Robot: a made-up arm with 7 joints. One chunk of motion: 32 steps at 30 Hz.
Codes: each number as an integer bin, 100 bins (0 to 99) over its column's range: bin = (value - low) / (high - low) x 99, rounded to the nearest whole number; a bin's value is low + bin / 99 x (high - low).
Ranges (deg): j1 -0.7..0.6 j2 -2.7..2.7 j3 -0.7..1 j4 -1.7..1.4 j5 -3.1..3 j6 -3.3..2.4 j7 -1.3..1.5
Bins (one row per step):
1: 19 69 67 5 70 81 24
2: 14 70 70 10 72 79 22
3: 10 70 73 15 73 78 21
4: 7 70 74 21 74 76 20
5: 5 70 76 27 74 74 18
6: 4 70 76 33 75 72 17
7: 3 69 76 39 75 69 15
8: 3 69 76 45 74 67 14
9: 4 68 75 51 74 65 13
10: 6 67 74 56 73 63 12
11: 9 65 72 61 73 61 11
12: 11 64 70 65 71 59 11
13: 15 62 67 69 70 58 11
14: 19 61 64 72 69 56 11
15: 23 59 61 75 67 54 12
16: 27 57 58 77 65 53 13
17: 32 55 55 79 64 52 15
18: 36 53 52 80 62 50 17
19: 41 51 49 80 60 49 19
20: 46 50 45 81 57 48 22
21: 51 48 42 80 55 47 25
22: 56 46 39 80 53 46 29
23: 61 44 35 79 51 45 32
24: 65 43 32 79 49 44 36
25: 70 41 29 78 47 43 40
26: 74 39 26 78 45 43 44
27: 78 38 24 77 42 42 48
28: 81 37 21 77 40 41 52
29: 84 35 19 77 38 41 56
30: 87 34 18 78 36 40 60
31: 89 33 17 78 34 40 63
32: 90 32 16 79 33 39 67
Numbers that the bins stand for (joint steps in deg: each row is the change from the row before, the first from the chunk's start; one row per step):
1: -0.451 1.064 0.451 -1.543 1.213 1.364 -0.621
2: -0.516 1.118 0.502 -1.387 1.336 1.248 -0.678
3: -0.569 1.118 0.554 -1.230 1.398 1.191 -0.706
4: -0.608 1.118 0.571 -1.042 1.460 1.076 -0.734
5: -0.634 1.118 0.605 -0.855 1.460 0.961 -0.791
6: -0.647 1.118 0.605 -0.667 1.521 0.845 -0.819
7: -0.661 1.064 0.605 -0.479 1.521 0.673 -0.876
8: -0.661 1.064 0.605 -0.291 1.460 0.558 -0.904
9: -0.647 1.009 0.588 -0.103 1.460 0.442 -0.932
10: -0.621 0.955 0.571 0.054 1.398 0.327 -0.961
11: -0.582 0.845 0.536 0.210 1.398 0.212 -0.989
12: -0.556 0.791 0.502 0.335 1.275 0.097 -0.989
13: -0.503 0.682 0.451 0.461 1.213 0.039 -0.989
14: -0.451 0.627 0.399 0.555 1.152 -0.076 -0.989
15: -0.398 0.518 0.347 0.648 1.028 -0.191 -0.961
16: -0.345 0.409 0.296 0.711 0.905 -0.248 -0.932
17: -0.280 0.300 0.244 0.774 0.843 -0.306 -0.876
18: -0.227 0.191 0.193 0.805 0.720 -0.421 -0.819
19: -0.162 0.082 0.141 0.805 0.597 -0.479 -0.763
20: -0.096 0.027 0.073 0.836 0.412 -0.536 -0.678
21: -0.030 -0.082 0.021 0.805 0.289 -0.594 -0.593
22: 0.035 -0.191 -0.030 0.805 0.166 -0.652 -0.480
23: 0.101 -0.300 -0.099 0.774 0.042 -0.709 -0.395
24: 0.154 -0.355 -0.151 0.774 -0.081 -0.767 -0.282
25: 0.219 -0.464 -0.202 0.742 -0.204 -0.824 -0.169
26: 0.272 -0.573 -0.254 0.742 -0.327 -0.824 -0.056
27: 0.324 -0.627 -0.288 0.711 -0.512 -0.882 0.058
28: 0.364 -0.682 -0.339 0.711 -0.635 -0.939 0.171
29: 0.403 -0.791 -0.374 0.711 -0.759 -0.939 0.284
30: 0.442 -0.845 -0.391 0.742 -0.882 -0.997 0.397
31: 0.469 -0.900 -0.408 0.742 -1.005 -0.997 0.482
32: 0.482 -0.955 -0.425 0.774 -1.067 -1.055 0.595

